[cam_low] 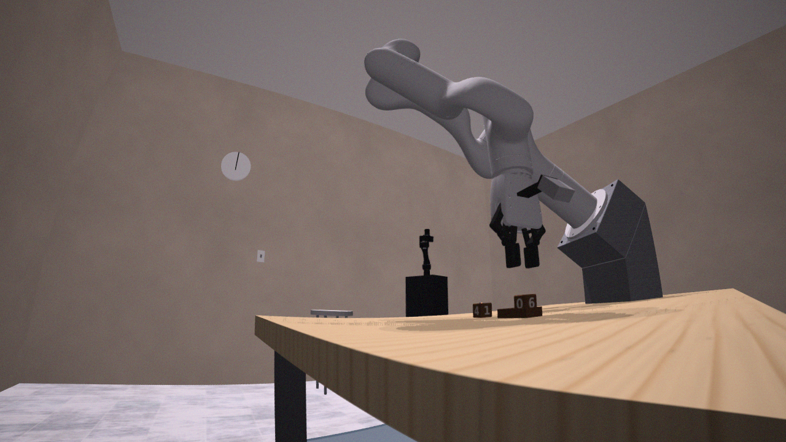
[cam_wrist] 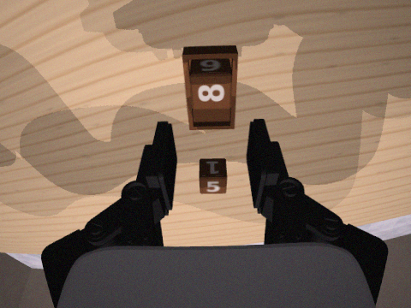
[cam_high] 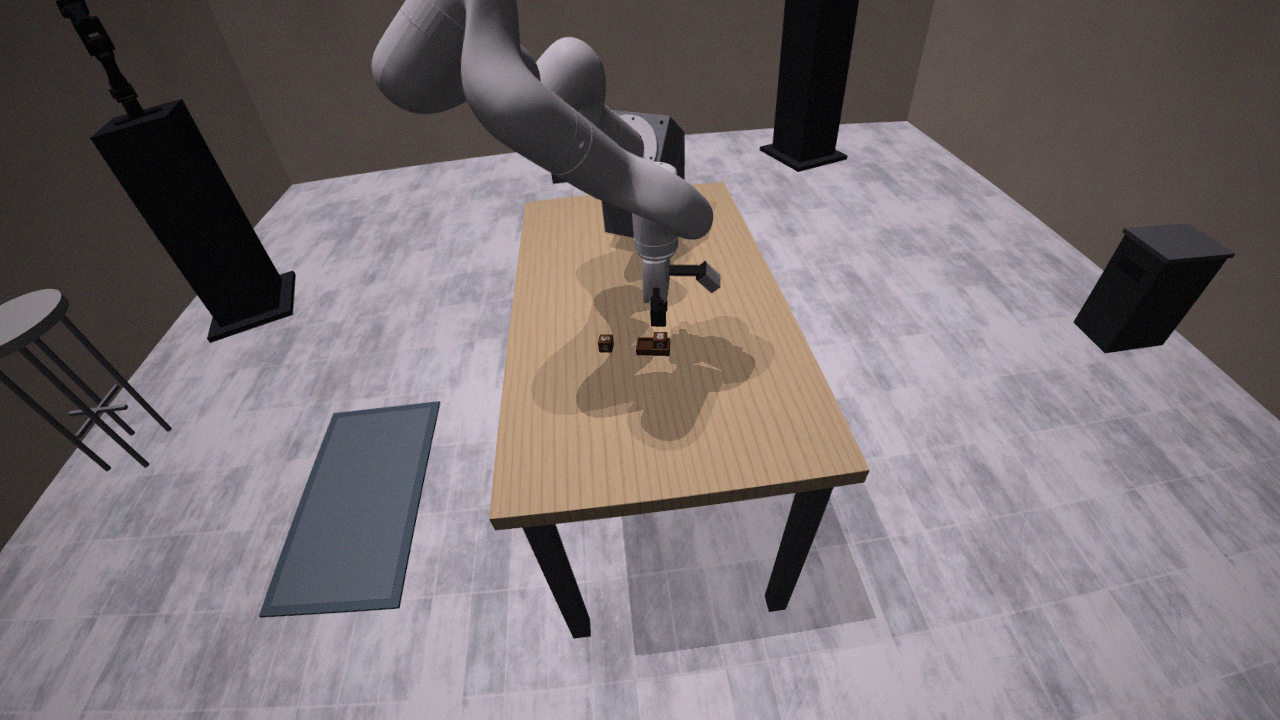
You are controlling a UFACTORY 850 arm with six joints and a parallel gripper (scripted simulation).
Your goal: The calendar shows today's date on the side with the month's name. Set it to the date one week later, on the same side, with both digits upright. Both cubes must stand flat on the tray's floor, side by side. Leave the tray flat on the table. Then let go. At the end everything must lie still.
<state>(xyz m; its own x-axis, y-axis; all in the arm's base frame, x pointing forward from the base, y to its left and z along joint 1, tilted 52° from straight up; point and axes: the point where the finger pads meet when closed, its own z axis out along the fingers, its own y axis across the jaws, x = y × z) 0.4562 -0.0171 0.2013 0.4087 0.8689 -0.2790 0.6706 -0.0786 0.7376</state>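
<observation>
The dark brown tray is 100 mm below my hand, 10 mm to the right of it and 10 mm behind it.
</observation>
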